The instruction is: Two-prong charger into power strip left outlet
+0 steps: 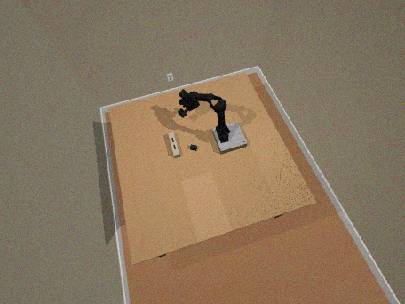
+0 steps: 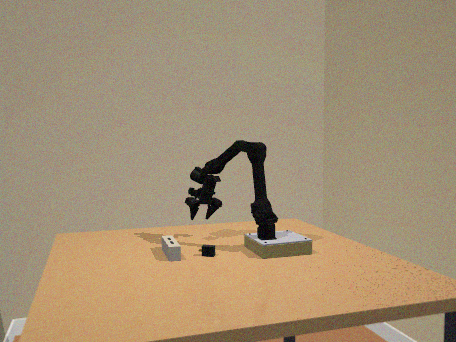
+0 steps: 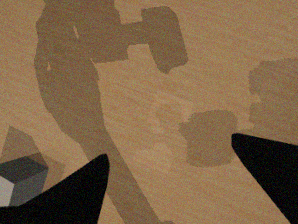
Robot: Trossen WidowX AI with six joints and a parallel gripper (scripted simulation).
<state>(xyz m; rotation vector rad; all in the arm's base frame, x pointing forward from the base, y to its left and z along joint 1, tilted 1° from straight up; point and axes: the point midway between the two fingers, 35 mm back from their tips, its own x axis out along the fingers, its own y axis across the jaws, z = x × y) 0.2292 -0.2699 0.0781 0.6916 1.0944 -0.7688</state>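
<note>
Right now my gripper tip is 27 cm to the right of the black two-prong charger, 7 cm above it and 2 cm short of it.
</note>
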